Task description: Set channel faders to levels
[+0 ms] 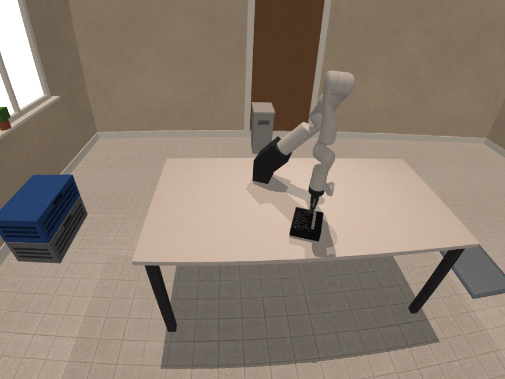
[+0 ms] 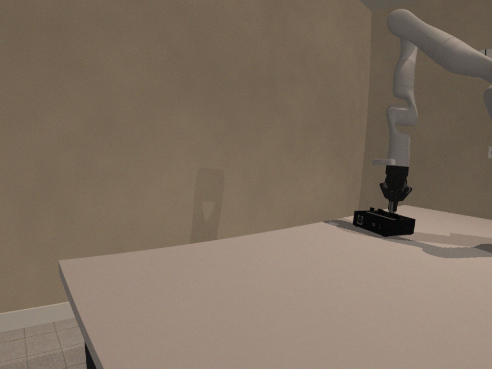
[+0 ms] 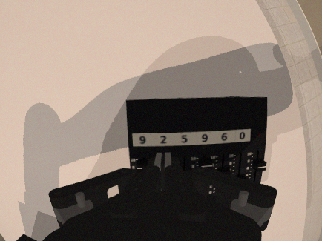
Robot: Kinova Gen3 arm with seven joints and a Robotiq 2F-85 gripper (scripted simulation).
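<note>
My hand is 11 cm short of the master fader cap, 4 cm to the left of it and 3 cm above it.
</note>
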